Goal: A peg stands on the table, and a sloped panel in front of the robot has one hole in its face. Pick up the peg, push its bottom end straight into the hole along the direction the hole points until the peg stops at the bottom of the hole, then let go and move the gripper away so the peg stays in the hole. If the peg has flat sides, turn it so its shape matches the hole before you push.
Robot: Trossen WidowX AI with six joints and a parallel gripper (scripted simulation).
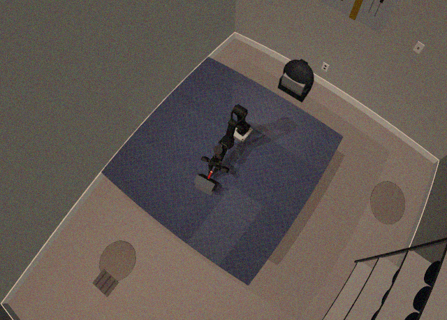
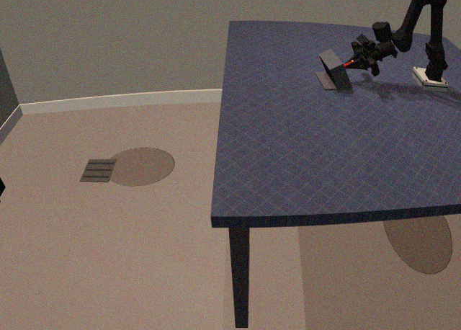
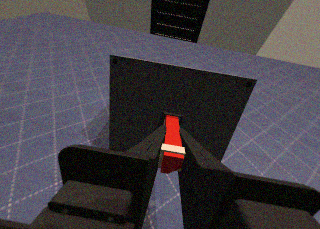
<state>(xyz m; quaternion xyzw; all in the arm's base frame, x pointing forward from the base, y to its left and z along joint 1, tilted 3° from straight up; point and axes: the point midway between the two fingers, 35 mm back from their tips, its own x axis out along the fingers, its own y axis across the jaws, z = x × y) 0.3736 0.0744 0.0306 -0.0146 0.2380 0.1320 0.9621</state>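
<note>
The red peg lies 1 cm behind my gripper tip and 1 cm above it. From my gripper tip the other things lie so: grey sloped panel 4 cm ahead, 1 cm to the left, 2 cm below.
</note>
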